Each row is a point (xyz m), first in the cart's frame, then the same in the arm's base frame.
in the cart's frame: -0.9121 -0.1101 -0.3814
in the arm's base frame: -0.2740 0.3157 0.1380
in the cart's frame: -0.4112 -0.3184 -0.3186
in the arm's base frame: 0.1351 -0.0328 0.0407
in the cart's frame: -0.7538 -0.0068 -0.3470
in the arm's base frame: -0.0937 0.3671 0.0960
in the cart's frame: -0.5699 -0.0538 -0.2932
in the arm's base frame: 0.0766 0.2681 0.0842
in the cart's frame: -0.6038 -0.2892 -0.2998
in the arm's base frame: -0.0188 0.0540 0.1249
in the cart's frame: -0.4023 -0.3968 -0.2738
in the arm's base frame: 0.1397 -0.1088 0.0899
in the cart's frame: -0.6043 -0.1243 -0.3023
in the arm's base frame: 0.0239 0.2111 0.0988
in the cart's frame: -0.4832 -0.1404 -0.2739
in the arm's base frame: 0.1372 0.1599 0.0825
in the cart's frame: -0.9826 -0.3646 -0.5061
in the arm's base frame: -0.4534 0.0911 0.0866
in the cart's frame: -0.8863 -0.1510 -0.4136
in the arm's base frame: -0.2750 0.2680 0.1048
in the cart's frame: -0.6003 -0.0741 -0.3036
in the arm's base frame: 0.0403 0.2577 0.0889
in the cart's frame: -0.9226 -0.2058 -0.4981
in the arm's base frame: -0.3550 0.2244 0.0487
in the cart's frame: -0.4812 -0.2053 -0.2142
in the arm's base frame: 0.1453 0.0992 0.1459
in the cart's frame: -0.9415 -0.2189 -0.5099
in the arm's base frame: -0.3798 0.2173 0.0467
